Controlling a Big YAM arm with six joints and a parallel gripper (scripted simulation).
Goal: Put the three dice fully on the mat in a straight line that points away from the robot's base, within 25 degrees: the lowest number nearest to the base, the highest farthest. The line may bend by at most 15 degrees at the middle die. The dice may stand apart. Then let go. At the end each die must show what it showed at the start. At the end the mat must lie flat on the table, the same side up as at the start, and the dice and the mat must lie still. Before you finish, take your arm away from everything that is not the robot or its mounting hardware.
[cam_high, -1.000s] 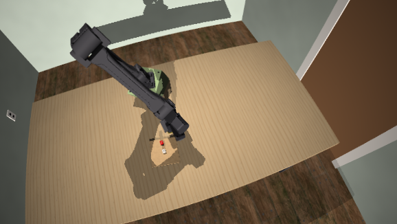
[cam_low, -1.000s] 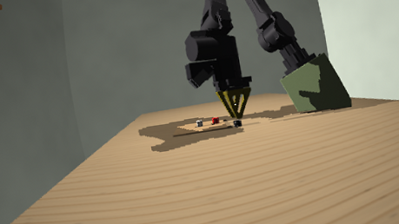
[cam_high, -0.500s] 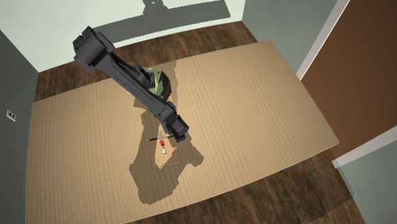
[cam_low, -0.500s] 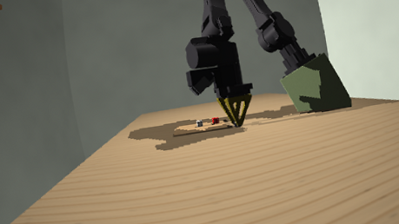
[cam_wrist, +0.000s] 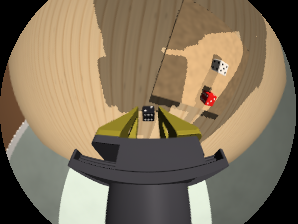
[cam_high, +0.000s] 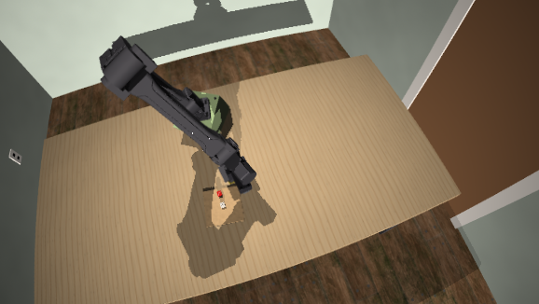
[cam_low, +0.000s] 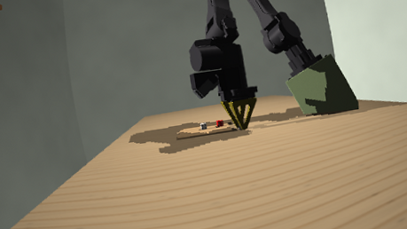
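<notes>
The black die is right at my hand. Also, from my hand: tan mat (10 cm ahead, 6 cm to the right, 1 cm below); white die (10 cm ahead, 6 cm to the right); red die (5 cm ahead, 7 cm to the right).
</notes>
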